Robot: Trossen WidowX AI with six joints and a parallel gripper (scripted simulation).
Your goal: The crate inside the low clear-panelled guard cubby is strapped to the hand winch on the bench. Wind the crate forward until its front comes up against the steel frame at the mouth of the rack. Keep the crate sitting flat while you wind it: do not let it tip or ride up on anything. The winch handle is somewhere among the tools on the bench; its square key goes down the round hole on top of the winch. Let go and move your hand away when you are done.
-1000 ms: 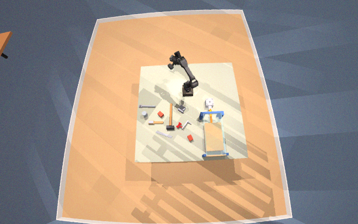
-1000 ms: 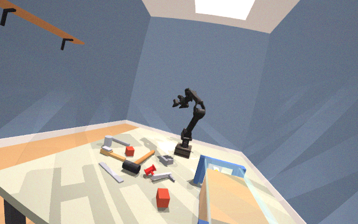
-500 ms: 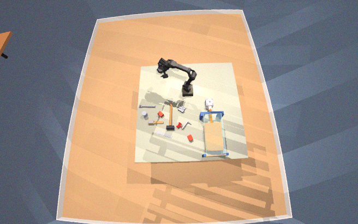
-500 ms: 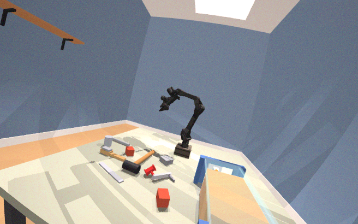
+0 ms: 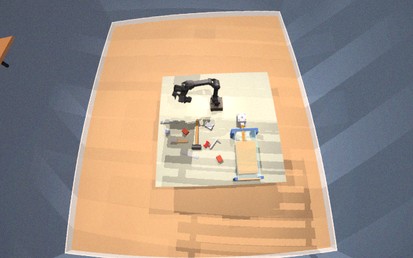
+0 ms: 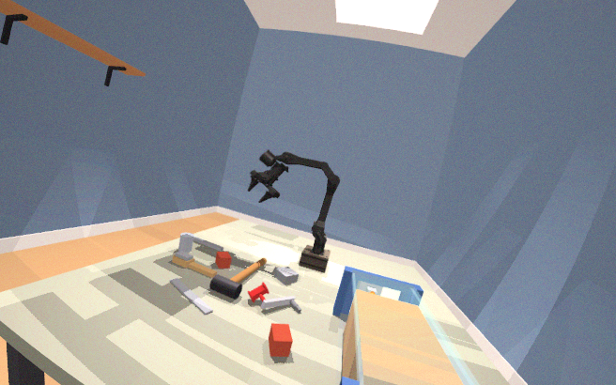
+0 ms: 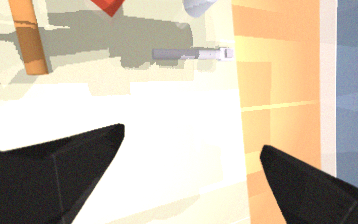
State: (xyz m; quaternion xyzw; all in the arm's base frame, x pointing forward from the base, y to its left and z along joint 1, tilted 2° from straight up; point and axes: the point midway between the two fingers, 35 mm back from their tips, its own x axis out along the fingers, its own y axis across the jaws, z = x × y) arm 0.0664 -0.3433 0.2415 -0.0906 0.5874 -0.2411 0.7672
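My gripper tip is 360 mm short of the crank arm, 300 mm to the right of it and 250 mm above it. Also, from my gripper tip: brush 320 mm ahead, 40 mm to the right, 250 mm below; then grey block 160 mm ahead, 280 mm to the left, 250 mm below; then red knob 370 mm ahead, 260 mm to the left, 240 mm below.
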